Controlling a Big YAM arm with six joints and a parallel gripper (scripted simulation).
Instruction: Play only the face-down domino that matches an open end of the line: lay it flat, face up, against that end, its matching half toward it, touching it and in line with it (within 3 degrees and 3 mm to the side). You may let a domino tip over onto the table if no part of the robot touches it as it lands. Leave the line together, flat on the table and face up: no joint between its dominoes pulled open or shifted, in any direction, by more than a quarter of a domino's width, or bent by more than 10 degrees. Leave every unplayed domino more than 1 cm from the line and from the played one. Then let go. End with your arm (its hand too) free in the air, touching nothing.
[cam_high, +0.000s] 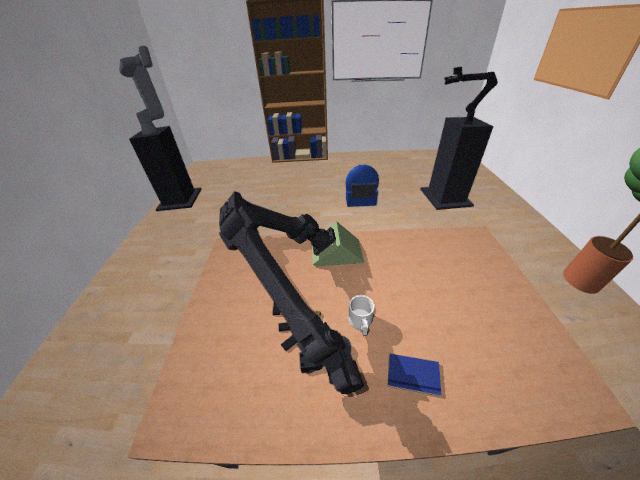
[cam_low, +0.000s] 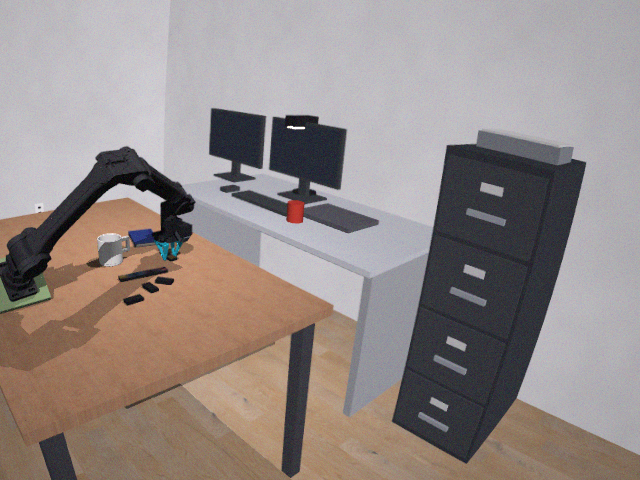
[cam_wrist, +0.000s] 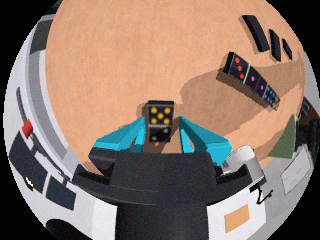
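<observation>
The domino is right at my hand. Also, from my hand: blue book (23 cm to the left, 3 cm ahead).
</observation>
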